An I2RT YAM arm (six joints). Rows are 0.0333 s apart.
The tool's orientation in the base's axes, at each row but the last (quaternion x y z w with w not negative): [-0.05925, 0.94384, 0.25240, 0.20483]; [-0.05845, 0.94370, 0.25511, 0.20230]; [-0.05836, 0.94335, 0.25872, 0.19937]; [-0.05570, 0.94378, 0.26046, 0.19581]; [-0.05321, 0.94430, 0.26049, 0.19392]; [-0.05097, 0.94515, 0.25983, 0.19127]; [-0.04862, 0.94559, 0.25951, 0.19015]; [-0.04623, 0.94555, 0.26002, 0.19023]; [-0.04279, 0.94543, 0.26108, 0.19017]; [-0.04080, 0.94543, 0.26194, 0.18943]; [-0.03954, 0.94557, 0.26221, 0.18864]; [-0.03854, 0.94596, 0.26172, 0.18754]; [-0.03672, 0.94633, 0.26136, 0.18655]
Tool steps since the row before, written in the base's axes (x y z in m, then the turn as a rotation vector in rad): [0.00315, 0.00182, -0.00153, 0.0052, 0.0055, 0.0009]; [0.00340, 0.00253, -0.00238, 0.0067, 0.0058, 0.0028]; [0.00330, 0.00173, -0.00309, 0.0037, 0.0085, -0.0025]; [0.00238, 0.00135, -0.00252, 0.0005, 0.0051, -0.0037]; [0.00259, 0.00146, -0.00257, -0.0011, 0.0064, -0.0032]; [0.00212, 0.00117, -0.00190, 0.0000, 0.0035, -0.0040]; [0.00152, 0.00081, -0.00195, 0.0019, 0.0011, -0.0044]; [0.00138, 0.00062, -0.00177, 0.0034, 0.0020, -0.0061]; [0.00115, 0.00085, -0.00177, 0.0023, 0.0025, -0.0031]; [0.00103, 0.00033, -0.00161, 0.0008, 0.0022, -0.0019]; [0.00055, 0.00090, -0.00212, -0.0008, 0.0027, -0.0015]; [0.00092, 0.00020, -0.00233, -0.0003, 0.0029, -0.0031]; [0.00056, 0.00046, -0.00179, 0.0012, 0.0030, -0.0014]
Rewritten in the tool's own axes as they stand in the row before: [-0.00224, 0.00021, 0.00324, -0.0051, 0.0040, 0.0039]; [-0.00214, 0.00037, 0.00435, -0.0073, 0.0049, 0.0031]; [-0.00177, -0.00065, 0.00446, -0.0024, 0.0054, 0.0076]; [-0.00118, -0.00052, 0.00349, 0.0010, 0.0025, 0.0057]; [-0.00137, -0.00048, 0.00365, 0.0023, 0.0042, 0.0054]; [-0.00121, -0.00031, 0.00281, 0.0016, 0.0011, 0.0050]; [-0.00065, -0.00051, 0.00247, -0.0001, -0.0015, 0.0047]; [-0.00059, -0.00056, 0.00218, -0.0008, -0.0018, 0.0070]; [-0.00037, -0.00032, 0.00222, -0.0009, 0.0003, 0.0045]; [-0.00033, -0.00067, 0.00179, 0.0000, 0.0008, 0.0029]; [0.00031, -0.00034, 0.00232, 0.0014, 0.0017, 0.0023]; [0.00003, -0.00111, 0.00226, 0.0015, 0.0011, 0.0038]; [0.00016, -0.00056, 0.00184, -0.0005, 0.0017, 0.0030]
